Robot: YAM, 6 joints.
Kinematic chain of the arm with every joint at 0, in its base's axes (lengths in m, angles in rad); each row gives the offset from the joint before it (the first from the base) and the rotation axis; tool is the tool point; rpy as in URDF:
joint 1: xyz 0 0 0.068 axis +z
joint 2: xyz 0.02 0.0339 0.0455 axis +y
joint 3: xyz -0.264 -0.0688 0 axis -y
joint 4: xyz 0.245 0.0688 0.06 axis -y
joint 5: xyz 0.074 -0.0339 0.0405 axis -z
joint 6: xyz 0.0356 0 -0.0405 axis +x
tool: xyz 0 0 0 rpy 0 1.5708 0
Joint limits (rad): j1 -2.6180..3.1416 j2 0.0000..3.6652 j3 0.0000..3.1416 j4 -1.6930..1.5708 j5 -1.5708..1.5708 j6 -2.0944..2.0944
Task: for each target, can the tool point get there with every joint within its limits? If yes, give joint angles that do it. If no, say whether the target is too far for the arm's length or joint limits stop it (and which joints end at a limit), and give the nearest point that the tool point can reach.
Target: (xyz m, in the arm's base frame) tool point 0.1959 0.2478 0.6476
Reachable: yes | joints 0.9442 1.9745 2.5674 0.7685 0.3855 -0.0239
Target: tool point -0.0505 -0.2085 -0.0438
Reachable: yes | joints -1.6939 2.4602 0.3681 1.1420 0.7593 1.5021
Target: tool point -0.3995 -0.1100 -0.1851
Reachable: no: joint limits stop it (at a limit: joint 1) | nearest point -0.3651 -0.1697 -0.1851 | short by 0.069 m
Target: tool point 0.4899 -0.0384 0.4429
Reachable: yes | joints -0.1410 2.6328 2.8438 1.2187 -1.0482 -0.2675
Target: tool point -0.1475 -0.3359 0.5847
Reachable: yes | joints 1.1700 0.7208 2.4653 0.7484 -0.1338 0.3452
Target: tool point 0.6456 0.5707 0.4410
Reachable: no: too far | nearest point 0.4520 0.3995 0.3404 | short by 0.277 m
